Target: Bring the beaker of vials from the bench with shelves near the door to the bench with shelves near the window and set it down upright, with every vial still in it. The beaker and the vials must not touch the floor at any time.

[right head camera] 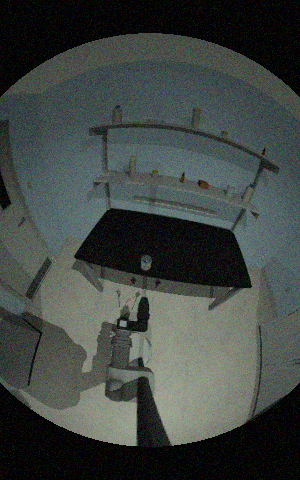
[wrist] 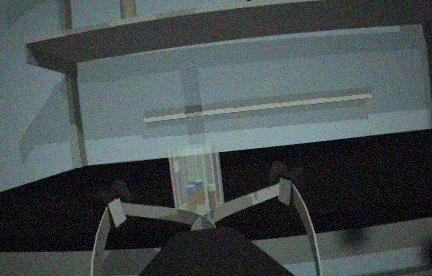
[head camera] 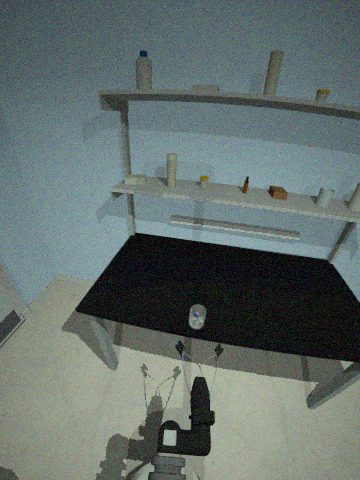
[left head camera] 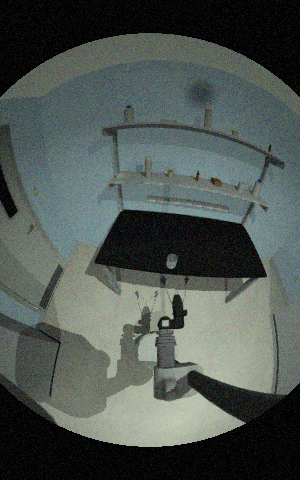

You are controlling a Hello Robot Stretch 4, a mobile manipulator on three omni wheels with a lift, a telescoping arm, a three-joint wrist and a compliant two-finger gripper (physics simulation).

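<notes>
The clear beaker (head camera: 197, 317) (left head camera: 171, 261) (right head camera: 146, 262) (wrist: 177, 175) stands upright near the front edge of the black-topped bench (head camera: 250, 285) (left head camera: 150, 235) (right head camera: 165, 230) (wrist: 325, 175), left of its middle. Several vials (wrist: 199, 194) with amber bodies stand inside it, and blue caps show on some. My gripper (head camera: 199, 349) (left head camera: 175, 281) (right head camera: 145, 281) (wrist: 200, 187) is open and empty, short of the bench's front edge. In the wrist view the beaker lies between the spread fingertips and beyond them. Its lower part is partly hidden by the finger strips.
Two shelves (head camera: 225, 199) (head camera: 200, 96) with bottles, jars and small boxes run above the back of the bench. Bench legs (head camera: 102, 345) (head camera: 332, 387) stand at both sides. A door with a handle (left head camera: 31, 229) is at the left. The window does not show.
</notes>
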